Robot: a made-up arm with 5 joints. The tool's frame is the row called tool.
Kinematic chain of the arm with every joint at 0, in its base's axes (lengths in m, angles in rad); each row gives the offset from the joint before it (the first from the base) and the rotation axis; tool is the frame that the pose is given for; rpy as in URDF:
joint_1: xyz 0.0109 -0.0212 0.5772 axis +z
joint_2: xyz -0.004 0.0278 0.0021 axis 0 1 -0.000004
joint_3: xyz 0.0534 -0.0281 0.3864 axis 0 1 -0.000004
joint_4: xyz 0.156 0.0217 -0.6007 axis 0 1 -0.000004
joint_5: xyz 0.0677 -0.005 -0.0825 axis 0 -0.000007 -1
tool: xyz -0.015 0.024 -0.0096 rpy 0 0 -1.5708
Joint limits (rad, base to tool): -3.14..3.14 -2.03..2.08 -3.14..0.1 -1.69..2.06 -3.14..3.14
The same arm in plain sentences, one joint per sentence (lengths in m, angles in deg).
The arm has five revolute joints in a row. What follows holds with every joint at zero, and every direction is one of the base frame's.
Joint 1 lies 0.0109 m along +x and 0.0212 m along -y and 0.5772 m along +z from the base frame's origin and turns about +z, from -179.91 to 179.91 deg.
Joint 2 lies 0.004 m along -x and 0.0278 m along +y and 0.0021 m along +z from joint 1 and turns about +y, from -116.31 to 119.18 deg.
Joint 3 lies 0.0534 m along +x and 0.0281 m along -y and 0.3864 m along +z from joint 2 and turns about +y, from -179.91 to 5.73 deg.
Joint 4 lies 0.156 m along +x and 0.0217 m along +y and 0.6007 m along -z from joint 3 and turns about +y, from -96.83 to 118.03 deg.
Joint 5 lies 0.0677 m along +x and 0.005 m along -y and 0.0825 m along -z from joint 4 and turns about -z, from -179.91 to 179.91 deg.
The tool frame, which is the frame that the pose is given for, lies 0.015 m along -x and 0.024 m along +y and 0.0096 m along -z from joint 5; its axes are the base frame's turned by roll 0, pitch 0 and yaw -90 deg (as in URDF: about the fixed x, then y, then z).

